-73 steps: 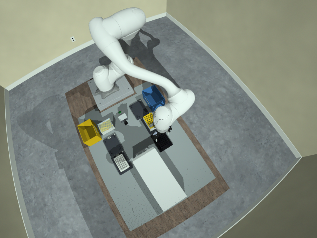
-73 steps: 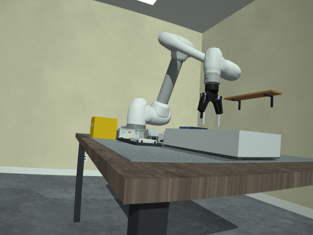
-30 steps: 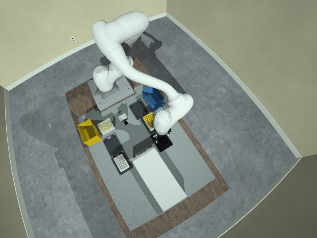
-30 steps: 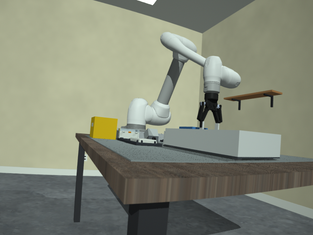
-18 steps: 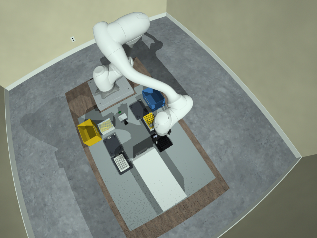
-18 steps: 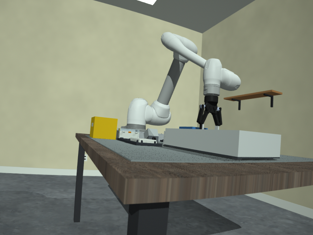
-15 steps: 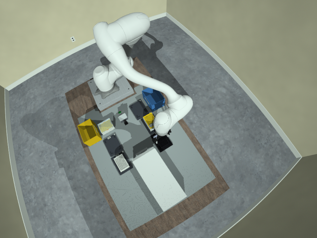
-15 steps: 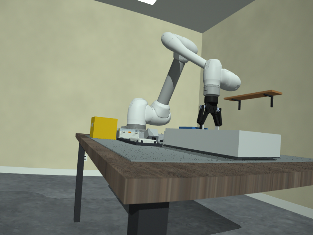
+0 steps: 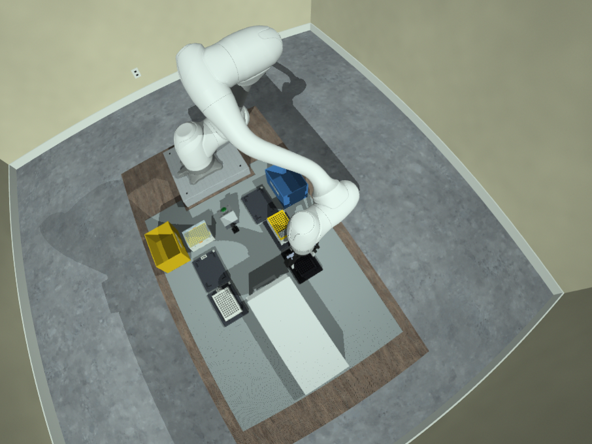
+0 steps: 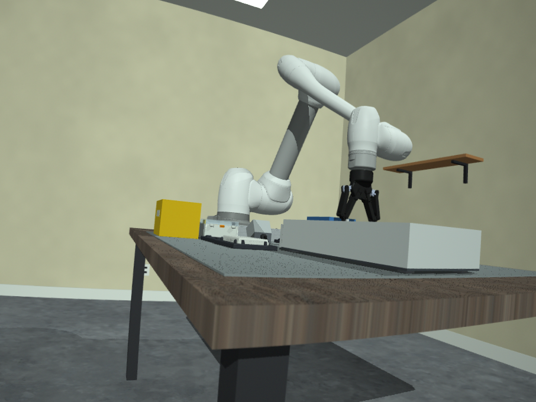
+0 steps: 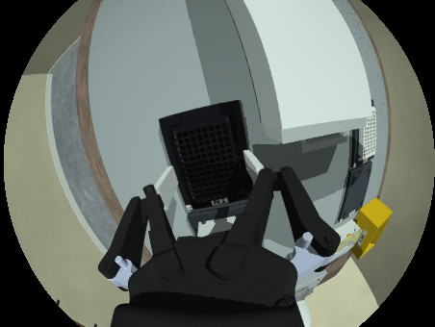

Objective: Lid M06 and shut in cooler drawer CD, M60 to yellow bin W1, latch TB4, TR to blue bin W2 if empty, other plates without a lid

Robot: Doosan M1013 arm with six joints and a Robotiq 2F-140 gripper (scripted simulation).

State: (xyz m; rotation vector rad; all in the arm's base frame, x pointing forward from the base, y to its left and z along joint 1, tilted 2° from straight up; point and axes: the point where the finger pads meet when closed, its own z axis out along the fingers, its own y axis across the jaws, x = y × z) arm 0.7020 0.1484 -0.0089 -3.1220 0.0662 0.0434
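Right now my hand is 4 cm above the black assay plate. From my hand the other things lie so: plate lid 11 cm ahead, 19 cm to the right, 4 cm below; tip rack TR 18 cm behind, 1 cm to the left, 1 cm below; black nest 6 cm below.
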